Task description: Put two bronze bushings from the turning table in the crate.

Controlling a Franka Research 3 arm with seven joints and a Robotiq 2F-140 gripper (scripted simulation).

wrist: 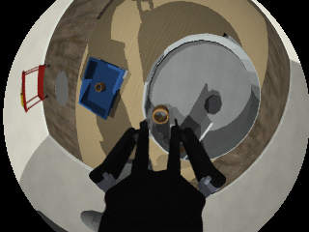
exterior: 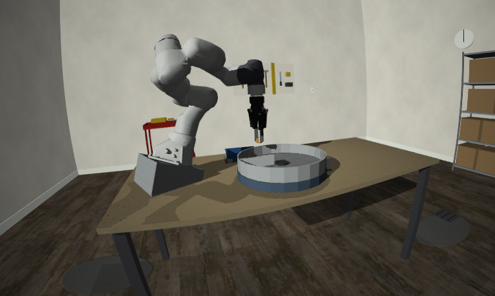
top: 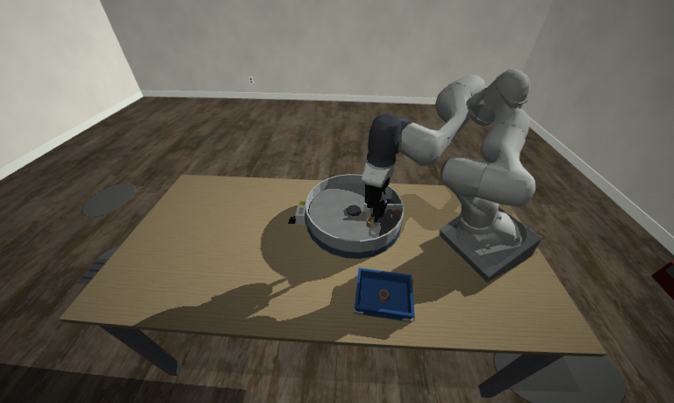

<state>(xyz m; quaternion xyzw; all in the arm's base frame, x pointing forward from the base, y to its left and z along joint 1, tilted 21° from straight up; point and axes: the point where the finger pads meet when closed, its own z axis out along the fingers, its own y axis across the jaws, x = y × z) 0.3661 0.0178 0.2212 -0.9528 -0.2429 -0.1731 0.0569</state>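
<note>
Right now my hand is 60 mm past the blue crate, 210 mm to the right of it and 150 mm above it. Also, from my hand: round grey turning table (80 mm ahead, 140 mm to the right, 120 mm below).
</note>
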